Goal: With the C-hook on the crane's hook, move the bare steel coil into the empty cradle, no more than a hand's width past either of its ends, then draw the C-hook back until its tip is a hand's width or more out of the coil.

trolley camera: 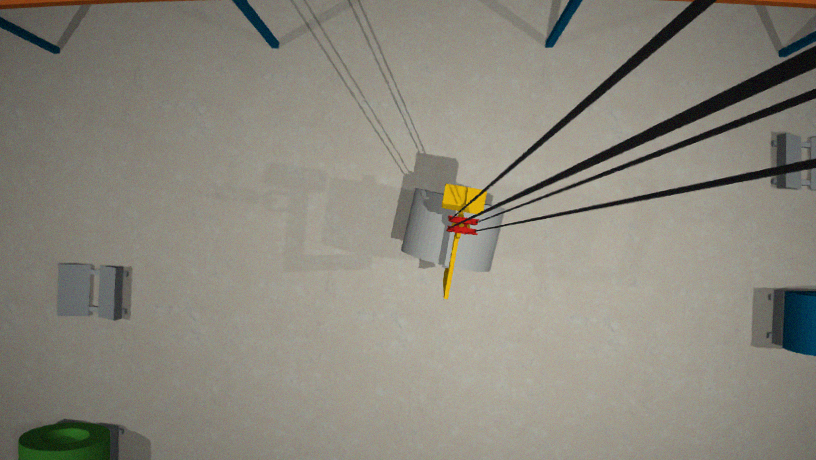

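The bare steel coil is a grey cylinder near the middle of the trolley camera view. It hangs on the yellow C-hook, whose upper arm runs over the coil and ends past its lower edge in the view. The lower arm is hidden by the coil. The coil's shadow lies apart from it on the floor, to the left. The red hook block is above the C-hook. An empty grey cradle stands at the left, well apart from the coil. Another grey cradle, partly cut off, bears nothing in its visible part.
A green coil stands in a cradle at the lower left. A blue coil sits in a cradle at the right edge. Blue braces and an orange beam run along the top. Black ropes slant to the upper right.
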